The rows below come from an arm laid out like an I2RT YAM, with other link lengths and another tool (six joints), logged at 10 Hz.
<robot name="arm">
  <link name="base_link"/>
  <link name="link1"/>
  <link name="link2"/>
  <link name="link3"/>
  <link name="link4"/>
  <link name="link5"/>
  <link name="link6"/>
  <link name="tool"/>
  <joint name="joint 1" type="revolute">
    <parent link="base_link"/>
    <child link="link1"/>
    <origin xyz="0 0 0.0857" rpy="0 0 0"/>
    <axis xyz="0 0 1"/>
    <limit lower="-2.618" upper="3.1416"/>
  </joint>
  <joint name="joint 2" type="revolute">
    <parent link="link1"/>
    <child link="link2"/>
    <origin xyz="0.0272 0.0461 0.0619" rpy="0 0 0"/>
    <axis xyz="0 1 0"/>
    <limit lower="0" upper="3.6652"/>
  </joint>
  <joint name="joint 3" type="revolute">
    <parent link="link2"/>
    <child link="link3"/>
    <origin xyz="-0.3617 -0.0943 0" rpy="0 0 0"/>
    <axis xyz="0 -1 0"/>
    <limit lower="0" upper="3.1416"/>
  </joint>
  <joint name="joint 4" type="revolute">
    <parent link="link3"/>
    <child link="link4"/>
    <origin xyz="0.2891 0.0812 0.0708" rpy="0 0 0"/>
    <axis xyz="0 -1 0"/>
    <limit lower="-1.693" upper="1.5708"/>
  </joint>
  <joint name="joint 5" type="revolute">
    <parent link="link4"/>
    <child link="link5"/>
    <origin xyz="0.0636 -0.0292 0.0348" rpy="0 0 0"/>
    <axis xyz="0 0 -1"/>
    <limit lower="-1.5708" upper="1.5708"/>
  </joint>
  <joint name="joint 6" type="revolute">
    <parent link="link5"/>
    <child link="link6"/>
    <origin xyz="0.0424 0 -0.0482" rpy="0 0 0"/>
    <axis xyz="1 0 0"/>
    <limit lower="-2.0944" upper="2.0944"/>
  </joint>
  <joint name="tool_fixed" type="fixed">
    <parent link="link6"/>
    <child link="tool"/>
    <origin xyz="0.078 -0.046 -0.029" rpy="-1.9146 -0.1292 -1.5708"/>
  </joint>
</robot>
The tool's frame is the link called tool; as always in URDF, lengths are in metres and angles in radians.
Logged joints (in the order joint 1, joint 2, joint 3, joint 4, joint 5, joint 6), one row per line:
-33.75 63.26 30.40 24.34 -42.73 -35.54
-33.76 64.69 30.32 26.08 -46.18 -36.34
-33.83 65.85 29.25 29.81 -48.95 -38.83
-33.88 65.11 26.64 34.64 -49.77 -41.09
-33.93 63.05 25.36 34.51 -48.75 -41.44
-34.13 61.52 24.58 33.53 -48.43 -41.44
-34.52 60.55 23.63 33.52 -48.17 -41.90
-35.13 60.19 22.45 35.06 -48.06 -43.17
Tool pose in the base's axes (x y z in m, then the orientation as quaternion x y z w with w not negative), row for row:
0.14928 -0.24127 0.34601 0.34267 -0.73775 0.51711 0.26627
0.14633 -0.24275 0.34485 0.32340 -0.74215 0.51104 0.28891
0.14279 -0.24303 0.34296 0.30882 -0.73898 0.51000 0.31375
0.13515 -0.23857 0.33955 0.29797 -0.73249 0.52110 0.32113
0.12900 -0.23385 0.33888 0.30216 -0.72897 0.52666 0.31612
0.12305 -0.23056 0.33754 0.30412 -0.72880 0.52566 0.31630
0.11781 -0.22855 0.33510 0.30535 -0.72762 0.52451 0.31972
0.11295 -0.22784 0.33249 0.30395 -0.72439 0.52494 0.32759
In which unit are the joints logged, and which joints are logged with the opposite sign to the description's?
The joints are logged in degrees. Opposite sign: joint 5.
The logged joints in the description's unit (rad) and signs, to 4 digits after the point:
-0.5890 1.1041 0.5306 0.4248 0.7458 -0.6203
-0.5892 1.1291 0.5292 0.4552 0.8060 -0.6343
-0.5904 1.1493 0.5105 0.5203 0.8543 -0.6777
-0.5913 1.1364 0.4650 0.6046 0.8687 -0.7172
-0.5922 1.1004 0.4426 0.6023 0.8508 -0.7233
-0.5957 1.0737 0.4290 0.5852 0.8453 -0.7233
-0.6025 1.0568 0.4124 0.5850 0.8407 -0.7313
-0.6131 1.0505 0.3918 0.6119 0.8388 -0.7535

